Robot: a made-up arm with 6 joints. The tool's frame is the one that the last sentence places. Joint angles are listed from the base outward.
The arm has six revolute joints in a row. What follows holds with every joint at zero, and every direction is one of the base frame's. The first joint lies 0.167 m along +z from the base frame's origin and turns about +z. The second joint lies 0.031 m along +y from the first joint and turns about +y. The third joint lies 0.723 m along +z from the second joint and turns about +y. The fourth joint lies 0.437 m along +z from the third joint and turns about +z. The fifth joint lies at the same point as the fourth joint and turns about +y. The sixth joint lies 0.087 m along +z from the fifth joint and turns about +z. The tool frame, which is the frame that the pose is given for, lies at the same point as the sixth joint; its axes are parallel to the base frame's.
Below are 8 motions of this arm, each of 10 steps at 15 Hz.
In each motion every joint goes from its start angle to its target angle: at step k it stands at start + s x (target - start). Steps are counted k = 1, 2, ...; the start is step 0. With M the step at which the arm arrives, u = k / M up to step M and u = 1 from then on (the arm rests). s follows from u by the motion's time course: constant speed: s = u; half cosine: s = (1 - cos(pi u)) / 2; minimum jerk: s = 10 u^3 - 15 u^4 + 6 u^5.
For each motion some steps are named. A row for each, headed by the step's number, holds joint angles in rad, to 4 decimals.
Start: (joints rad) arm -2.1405 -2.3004 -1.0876 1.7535 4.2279 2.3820
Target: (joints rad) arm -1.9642 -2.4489 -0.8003 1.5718 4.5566 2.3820
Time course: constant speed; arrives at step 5
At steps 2, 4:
2: -2.0700 -2.3598 -0.9727 1.6808 4.3594 2.3820
4: -1.9995 -2.4192 -0.8578 1.6081 4.4909 2.3820

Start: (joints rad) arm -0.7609 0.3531 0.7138 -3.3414 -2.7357 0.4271
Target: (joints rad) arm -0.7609 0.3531 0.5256 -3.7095 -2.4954 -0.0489
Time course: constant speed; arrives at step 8
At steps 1, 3, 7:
1: -0.7609 0.3531 0.6903 -3.3874 -2.7057 0.3676
3: -0.7609 0.3531 0.6432 -3.4794 -2.6456 0.2486
7: -0.7609 0.3531 0.5491 -3.6635 -2.5254 0.0106

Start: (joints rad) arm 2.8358 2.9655 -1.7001 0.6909 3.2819 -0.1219
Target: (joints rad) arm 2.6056 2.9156 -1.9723 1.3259 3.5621 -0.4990
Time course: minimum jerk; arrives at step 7
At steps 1, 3, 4, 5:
1: 2.8304 2.9643 -1.7064 0.7057 3.2884 -0.1307
3: 2.7511 2.9471 -1.8002 0.9245 3.3850 -0.2606
4: 2.6903 2.9340 -1.8722 1.0923 3.4590 -0.3603
5: 2.6389 2.9228 -1.9329 1.2340 3.5216 -0.4444

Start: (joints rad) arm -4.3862 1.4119 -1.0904 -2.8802 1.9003 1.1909
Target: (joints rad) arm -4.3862 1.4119 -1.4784 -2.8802 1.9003 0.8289
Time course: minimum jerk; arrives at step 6
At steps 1, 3, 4, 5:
1: -4.3862 1.4119 -1.1042 -2.8802 1.9003 1.1781
3: -4.3862 1.4119 -1.2844 -2.8802 1.9003 1.0099
4: -4.3862 1.4119 -1.3970 -2.8802 1.9003 0.9049
5: -4.3862 1.4119 -1.4646 -2.8802 1.9003 0.8417

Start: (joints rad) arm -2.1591 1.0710 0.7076 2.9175 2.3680 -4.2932
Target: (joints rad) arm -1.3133 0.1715 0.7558 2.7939 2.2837 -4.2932
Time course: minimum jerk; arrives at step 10
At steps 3, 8, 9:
3: -2.0212 0.9243 0.7155 2.8973 2.3543 -4.2932
8: -1.3623 0.2236 0.7530 2.8011 2.2886 -4.2932
9: -1.3205 0.1792 0.7554 2.7950 2.2844 -4.2932

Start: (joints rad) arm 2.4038 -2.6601 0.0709 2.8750 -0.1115 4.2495
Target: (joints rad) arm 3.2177 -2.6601 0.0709 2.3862 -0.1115 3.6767
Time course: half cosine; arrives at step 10
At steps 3, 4, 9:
3: 2.5716 -2.6601 0.0709 2.7743 -0.1115 4.1314
4: 2.6850 -2.6601 0.0709 2.7061 -0.1115 4.0516
9: 3.1978 -2.6601 0.0709 2.3982 -0.1115 3.6907

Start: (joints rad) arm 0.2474 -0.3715 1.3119 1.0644 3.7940 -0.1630
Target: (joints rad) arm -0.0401 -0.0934 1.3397 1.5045 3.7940 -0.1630
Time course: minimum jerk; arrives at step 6
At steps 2, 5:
2: 0.1871 -0.3131 1.3177 1.1568 3.7940 -0.1630
5: -0.0299 -0.1033 1.3387 1.4889 3.7940 -0.1630

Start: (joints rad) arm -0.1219 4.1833 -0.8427 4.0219 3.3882 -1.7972
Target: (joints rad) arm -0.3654 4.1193 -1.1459 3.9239 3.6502 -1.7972
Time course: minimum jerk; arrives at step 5
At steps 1, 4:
1: -0.1360 4.1796 -0.8603 4.0162 3.4034 -1.7972
4: -0.3513 4.1230 -1.1283 3.9296 3.6350 -1.7972

